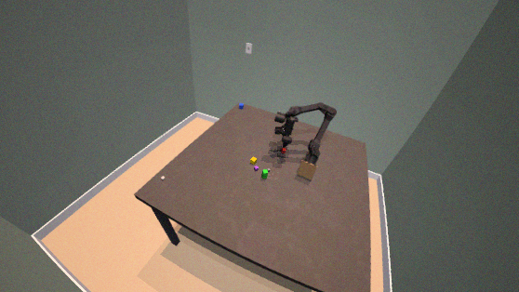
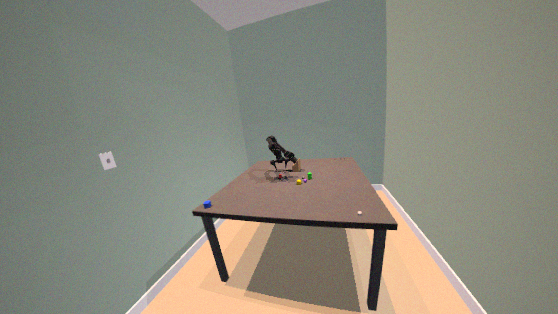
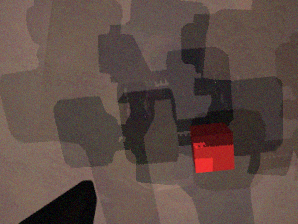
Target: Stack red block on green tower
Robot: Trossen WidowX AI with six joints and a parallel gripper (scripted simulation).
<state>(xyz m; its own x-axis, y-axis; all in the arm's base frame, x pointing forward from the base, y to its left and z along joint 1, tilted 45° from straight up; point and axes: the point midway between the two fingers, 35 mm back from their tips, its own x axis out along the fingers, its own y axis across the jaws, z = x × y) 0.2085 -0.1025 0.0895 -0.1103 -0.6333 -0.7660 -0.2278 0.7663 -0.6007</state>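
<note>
Now: gripper tip 8 cm above the red block, 2 cm to the left of it and 1 cm past it. The rest, counted from my gripper tip: yellow block 18 cm to the left, 16 cm ahead, 8 cm below; purple block 23 cm to the left, 12 cm ahead, 8 cm below; blue block 52 cm ahead, 49 cm to the right, 7 cm below.
</note>
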